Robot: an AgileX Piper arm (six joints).
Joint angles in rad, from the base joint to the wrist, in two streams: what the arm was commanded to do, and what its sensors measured. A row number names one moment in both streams.
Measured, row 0: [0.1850, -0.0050, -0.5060, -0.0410, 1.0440, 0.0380]
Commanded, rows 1 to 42: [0.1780, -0.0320, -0.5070, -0.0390, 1.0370, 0.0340]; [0.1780, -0.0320, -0.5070, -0.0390, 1.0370, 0.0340]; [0.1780, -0.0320, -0.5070, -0.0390, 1.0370, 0.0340]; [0.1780, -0.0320, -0.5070, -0.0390, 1.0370, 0.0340]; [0.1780, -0.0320, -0.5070, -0.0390, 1.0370, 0.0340]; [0.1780, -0.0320, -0.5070, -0.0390, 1.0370, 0.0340]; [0.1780, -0.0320, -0.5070, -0.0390, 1.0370, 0.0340]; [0.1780, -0.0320, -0.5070, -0.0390, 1.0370, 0.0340]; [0.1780, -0.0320, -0.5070, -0.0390, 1.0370, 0.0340]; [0.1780, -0.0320, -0.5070, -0.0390, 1.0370, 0.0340]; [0.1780, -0.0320, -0.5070, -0.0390, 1.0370, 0.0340]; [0.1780, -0.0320, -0.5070, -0.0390, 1.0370, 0.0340]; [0.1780, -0.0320, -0.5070, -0.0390, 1.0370, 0.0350]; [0.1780, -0.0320, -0.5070, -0.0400, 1.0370, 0.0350]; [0.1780, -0.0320, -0.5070, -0.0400, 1.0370, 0.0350]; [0.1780, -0.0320, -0.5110, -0.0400, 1.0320, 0.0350]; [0.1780, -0.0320, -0.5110, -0.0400, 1.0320, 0.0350]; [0.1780, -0.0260, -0.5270, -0.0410, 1.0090, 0.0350]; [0.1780, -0.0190, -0.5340, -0.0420, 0.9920, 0.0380]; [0.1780, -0.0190, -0.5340, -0.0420, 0.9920, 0.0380]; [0.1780, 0.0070, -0.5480, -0.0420, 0.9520, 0.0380]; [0.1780, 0.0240, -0.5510, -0.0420, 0.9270, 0.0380]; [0.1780, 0.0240, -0.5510, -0.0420, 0.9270, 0.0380]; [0.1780, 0.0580, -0.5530, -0.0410, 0.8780, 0.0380]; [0.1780, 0.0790, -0.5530, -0.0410, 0.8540, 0.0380]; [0.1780, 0.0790, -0.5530, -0.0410, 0.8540, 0.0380]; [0.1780, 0.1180, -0.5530, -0.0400, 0.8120, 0.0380]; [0.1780, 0.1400, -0.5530, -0.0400, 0.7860, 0.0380]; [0.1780, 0.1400, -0.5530, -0.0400, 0.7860, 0.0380]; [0.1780, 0.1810, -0.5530, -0.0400, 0.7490, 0.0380]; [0.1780, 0.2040, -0.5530, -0.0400, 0.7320, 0.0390]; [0.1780, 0.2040, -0.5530, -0.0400, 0.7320, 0.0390]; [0.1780, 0.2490, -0.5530, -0.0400, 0.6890, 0.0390]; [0.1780, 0.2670, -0.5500, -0.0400, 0.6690, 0.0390]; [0.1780, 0.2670, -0.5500, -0.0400, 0.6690, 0.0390]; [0.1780, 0.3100, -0.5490, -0.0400, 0.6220, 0.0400]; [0.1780, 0.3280, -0.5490, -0.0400, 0.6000, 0.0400]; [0.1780, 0.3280, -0.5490, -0.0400, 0.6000, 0.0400]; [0.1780, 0.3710, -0.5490, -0.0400, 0.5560, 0.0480]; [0.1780, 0.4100, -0.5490, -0.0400, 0.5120, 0.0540]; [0.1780, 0.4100, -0.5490, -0.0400, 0.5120, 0.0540]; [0.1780, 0.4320, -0.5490, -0.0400, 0.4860, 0.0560]
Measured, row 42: [0.1850, 0.3880, -0.5440, -0.0410, 0.5600, 0.0470]
